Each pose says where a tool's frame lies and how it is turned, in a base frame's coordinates. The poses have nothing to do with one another.
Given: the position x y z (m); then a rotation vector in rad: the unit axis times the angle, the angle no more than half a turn.
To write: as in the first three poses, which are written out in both.
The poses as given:
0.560 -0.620 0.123 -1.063 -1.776 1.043
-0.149 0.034 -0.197 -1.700 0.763 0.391
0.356 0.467 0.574 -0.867 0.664 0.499
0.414 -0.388 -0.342 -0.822 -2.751 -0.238
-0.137 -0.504 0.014 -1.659 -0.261 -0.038
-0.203 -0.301 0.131 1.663 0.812 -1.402
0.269 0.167 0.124 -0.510 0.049 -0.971
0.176 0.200 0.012 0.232 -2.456 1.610
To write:
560 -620 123 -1.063 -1.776 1.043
-149 34 -197 -1.700 0.763 0.391
356 467 574 -0.867 0.664 0.499
414 -388 -342 -0.822 -2.751 -0.238
-137 -504 14 -1.659 -0.261 -0.038
-203 -301 131 1.663 0.812 -1.402
269 167 124 -0.510 0.049 -0.971
176 200 12 0.232 -2.456 1.610

